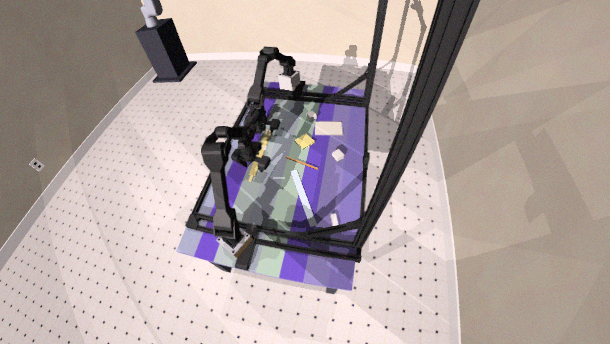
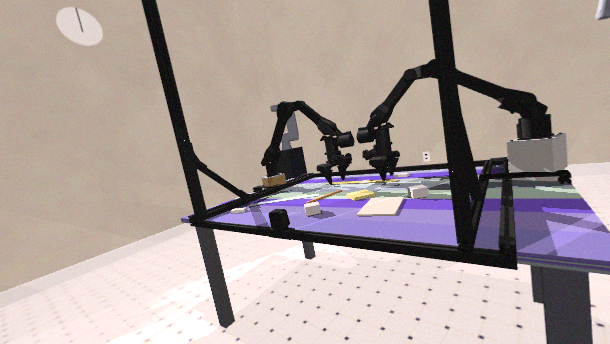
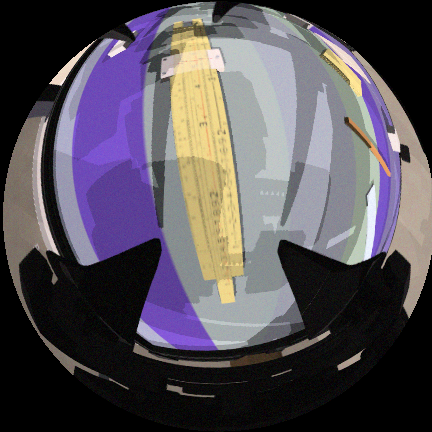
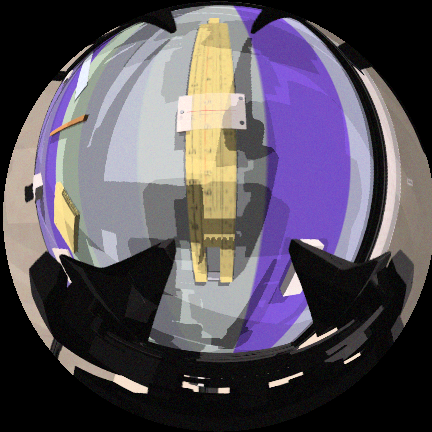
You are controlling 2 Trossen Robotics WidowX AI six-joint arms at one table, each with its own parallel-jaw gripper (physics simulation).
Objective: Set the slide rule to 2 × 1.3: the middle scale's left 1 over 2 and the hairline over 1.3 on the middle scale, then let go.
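The yellow slide rule lies flat on the striped table. Its middle slide sticks out past one end; a gap shows between the rails at the other. The clear cursor sits across the rule, nearer the gap end. The scale alignment is too small to read. My left gripper is open and empty over the protruding-slide end. My right gripper is open and empty over the gap end.
A yellow block, an orange stick, a cream board, a pale strip and several white blocks lie around the rule. One white block is beside my right gripper's finger. Black frame posts border the table.
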